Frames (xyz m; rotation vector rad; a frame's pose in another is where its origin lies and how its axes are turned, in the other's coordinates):
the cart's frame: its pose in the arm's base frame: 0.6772 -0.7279 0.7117 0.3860 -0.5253 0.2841
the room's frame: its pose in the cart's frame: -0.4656 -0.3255 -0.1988 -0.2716 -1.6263 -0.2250
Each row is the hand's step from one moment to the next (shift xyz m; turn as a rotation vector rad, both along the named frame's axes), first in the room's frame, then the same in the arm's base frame.
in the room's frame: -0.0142 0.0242 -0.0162 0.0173 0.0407 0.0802
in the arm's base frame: 0.0192 0.0251 0.0070 -0.0811 0.0419 -0.0080
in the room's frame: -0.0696 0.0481 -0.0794 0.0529 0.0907 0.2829
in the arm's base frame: 0.0995 0.0595 0.0045 -0.2779 0.1031 -0.0566
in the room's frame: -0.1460 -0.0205 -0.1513 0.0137 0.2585 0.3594
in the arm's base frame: 0.2048 0.0173 -0.0487 -0.3375 0.2819 -0.0530
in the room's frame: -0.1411 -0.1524 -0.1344 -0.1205 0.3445 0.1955
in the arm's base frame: 0.1979 -0.1015 -0.1084 -0.1357 0.3889 -0.0419
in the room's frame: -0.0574 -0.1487 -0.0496 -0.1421 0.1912 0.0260
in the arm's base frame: 0.0827 -0.1189 -0.0829 0.0333 0.2336 -0.0418
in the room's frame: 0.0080 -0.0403 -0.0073 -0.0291 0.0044 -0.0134
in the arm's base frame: 0.0054 -0.0407 -0.0072 0.0257 0.0136 -0.0142
